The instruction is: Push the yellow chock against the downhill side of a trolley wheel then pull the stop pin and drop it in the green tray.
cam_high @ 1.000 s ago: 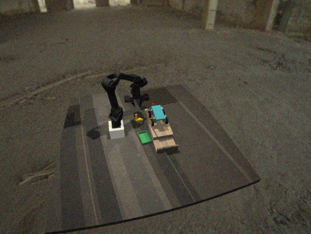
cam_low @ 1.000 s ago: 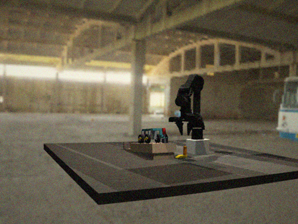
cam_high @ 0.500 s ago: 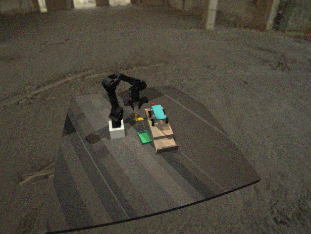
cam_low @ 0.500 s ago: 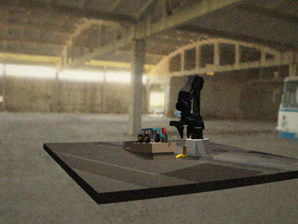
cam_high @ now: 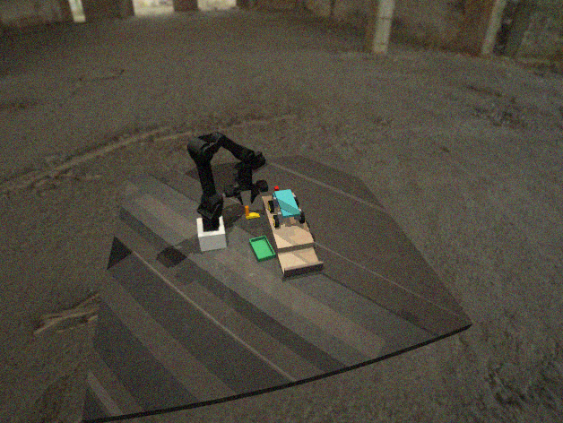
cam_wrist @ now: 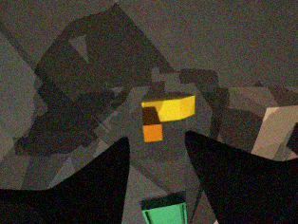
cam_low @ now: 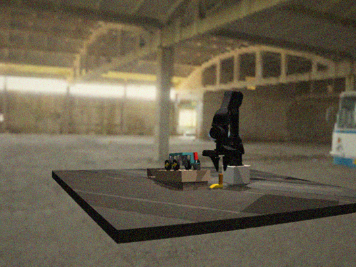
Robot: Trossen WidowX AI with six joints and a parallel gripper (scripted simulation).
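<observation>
The yellow chock lies 20 mm ahead of my gripper tip and 60 mm below it. The rest, counted from my gripper tip: red-headed stop pin (130 mm ahead, 10 mm to the right, 50 mm above); then teal trolley (150 mm ahead, 110 mm to the right, 30 mm above); then tan ramp (150 mm ahead, 120 mm to the right, 30 mm below).
</observation>
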